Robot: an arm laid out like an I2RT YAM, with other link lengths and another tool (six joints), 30 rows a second.
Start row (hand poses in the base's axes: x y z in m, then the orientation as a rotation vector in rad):
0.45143 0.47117 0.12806 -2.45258 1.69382 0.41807
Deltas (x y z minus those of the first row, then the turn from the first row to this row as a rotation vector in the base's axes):
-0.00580 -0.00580 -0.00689 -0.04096 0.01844 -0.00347
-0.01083 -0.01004 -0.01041 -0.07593 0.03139 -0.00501
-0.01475 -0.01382 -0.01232 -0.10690 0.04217 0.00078
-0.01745 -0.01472 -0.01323 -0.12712 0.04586 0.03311
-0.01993 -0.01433 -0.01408 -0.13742 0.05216 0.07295
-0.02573 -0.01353 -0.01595 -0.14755 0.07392 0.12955
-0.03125 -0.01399 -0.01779 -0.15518 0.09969 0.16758
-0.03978 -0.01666 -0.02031 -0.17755 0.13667 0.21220
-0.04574 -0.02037 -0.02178 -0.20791 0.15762 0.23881
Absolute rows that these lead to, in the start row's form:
0.44563 0.46537 0.12117 -2.48148 1.73053 0.41088
0.44060 0.46113 0.11765 -2.50678 1.75930 0.40094
0.43668 0.45735 0.11574 -2.53597 1.77611 0.39179
0.43398 0.45645 0.11483 2.57875 -1.74878 -0.38401
0.43150 0.45684 0.11398 2.59667 -1.68982 -0.38455
0.42570 0.45764 0.11211 2.61369 -1.60448 -0.40456
0.42018 0.45718 0.11027 2.61499 -1.54469 -0.42972
0.41165 0.45451 0.10775 2.60114 -1.47041 -0.45292
0.40569 0.45080 0.10628 2.58178 -1.42303 -0.44852

